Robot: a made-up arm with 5 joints. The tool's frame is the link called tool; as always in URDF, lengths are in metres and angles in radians. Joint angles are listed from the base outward. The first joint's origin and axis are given. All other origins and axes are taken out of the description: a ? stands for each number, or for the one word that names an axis. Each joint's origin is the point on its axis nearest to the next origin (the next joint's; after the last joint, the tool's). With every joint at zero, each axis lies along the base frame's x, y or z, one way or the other. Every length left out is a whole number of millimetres.
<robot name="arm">
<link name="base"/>
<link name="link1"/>
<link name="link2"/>
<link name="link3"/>
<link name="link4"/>
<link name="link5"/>
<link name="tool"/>
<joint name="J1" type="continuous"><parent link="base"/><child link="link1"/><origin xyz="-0.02 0 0.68"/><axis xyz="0 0 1"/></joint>
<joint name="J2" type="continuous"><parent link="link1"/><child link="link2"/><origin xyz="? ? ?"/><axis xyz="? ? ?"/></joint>
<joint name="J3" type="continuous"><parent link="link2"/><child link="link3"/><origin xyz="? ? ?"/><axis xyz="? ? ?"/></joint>
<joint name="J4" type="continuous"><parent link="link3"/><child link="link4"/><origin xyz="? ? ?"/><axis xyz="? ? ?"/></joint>
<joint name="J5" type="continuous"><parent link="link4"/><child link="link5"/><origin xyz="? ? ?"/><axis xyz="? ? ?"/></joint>
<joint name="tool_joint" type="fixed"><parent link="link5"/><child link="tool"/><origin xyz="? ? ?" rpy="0 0 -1.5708"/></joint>
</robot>
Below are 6 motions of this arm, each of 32 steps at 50 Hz.
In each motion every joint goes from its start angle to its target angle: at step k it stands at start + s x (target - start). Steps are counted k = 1, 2, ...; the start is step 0. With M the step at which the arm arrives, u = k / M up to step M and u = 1 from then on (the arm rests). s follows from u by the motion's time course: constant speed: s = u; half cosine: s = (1 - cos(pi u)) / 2; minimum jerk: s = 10 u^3 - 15 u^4 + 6 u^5.
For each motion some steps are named. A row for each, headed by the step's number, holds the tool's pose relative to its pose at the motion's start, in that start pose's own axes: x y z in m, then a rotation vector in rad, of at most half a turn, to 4 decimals.
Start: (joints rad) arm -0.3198 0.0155 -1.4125 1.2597 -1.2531
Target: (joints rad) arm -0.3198 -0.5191 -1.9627 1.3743 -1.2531
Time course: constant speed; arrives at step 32
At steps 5, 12, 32:
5: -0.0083 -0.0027 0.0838 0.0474 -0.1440 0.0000
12: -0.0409 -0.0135 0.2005 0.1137 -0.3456 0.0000
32: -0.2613 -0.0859 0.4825 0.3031 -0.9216 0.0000

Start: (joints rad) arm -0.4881 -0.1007 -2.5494 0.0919 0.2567
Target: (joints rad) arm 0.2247 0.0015 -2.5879 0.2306 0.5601
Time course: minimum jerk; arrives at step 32
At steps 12, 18, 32:
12: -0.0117 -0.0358 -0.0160 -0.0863 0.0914 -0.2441
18: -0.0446 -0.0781 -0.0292 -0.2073 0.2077 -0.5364
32: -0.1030 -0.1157 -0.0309 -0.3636 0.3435 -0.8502

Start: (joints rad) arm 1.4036 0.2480 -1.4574 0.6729 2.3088
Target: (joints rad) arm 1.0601 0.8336 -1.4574 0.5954 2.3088
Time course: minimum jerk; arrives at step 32
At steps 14, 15, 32:
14: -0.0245 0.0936 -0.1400 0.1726 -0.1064 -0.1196
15: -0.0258 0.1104 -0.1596 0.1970 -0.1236 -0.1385
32: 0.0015 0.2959 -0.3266 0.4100 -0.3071 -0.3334

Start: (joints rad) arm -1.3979 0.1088 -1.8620 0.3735 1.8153
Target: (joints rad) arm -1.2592 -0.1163 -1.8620 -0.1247 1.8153
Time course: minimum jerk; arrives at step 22
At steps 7, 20, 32:
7: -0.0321 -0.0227 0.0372 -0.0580 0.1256 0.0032
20: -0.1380 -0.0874 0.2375 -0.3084 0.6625 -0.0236
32: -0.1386 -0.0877 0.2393 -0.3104 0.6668 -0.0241

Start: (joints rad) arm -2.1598 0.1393 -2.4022 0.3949 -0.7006
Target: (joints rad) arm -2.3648 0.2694 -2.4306 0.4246 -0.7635
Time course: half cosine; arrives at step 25
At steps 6, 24, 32:
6: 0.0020 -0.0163 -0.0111 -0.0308 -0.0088 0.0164
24: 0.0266 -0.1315 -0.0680 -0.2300 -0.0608 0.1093
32: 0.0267 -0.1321 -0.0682 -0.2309 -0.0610 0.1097

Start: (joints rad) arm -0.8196 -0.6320 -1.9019 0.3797 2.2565
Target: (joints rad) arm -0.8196 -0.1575 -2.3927 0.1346 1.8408
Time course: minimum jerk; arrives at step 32
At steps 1, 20, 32:
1: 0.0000 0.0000 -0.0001 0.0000 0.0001 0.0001
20: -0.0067 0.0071 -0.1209 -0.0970 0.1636 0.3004
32: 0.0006 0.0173 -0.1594 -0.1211 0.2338 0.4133

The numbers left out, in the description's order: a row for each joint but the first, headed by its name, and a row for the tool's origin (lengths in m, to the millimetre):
J2: xyz -0.02 0 0, axis 0 1 0
J3: xyz 0.07 0 0.42, axis 0 1 0
J4: xyz 0.08 0 -0.3, axis 0 1 0
J5: xyz 0.1 0 -0.19, axis 0 0 -1
tool: xyz 0.03 -0.02 0

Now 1 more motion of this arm.
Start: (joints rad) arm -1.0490 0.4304 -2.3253 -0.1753 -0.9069
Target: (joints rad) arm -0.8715 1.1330 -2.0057 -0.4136 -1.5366
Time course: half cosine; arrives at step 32
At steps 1, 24, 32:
1: -0.0016 -0.0009 -0.0006 -0.0009 0.0017 0.0013
24: -0.5976 -0.2787 0.0229 -0.1178 0.6821 0.4908
32: -0.6909 -0.3193 0.0758 -0.0987 0.8085 0.5756

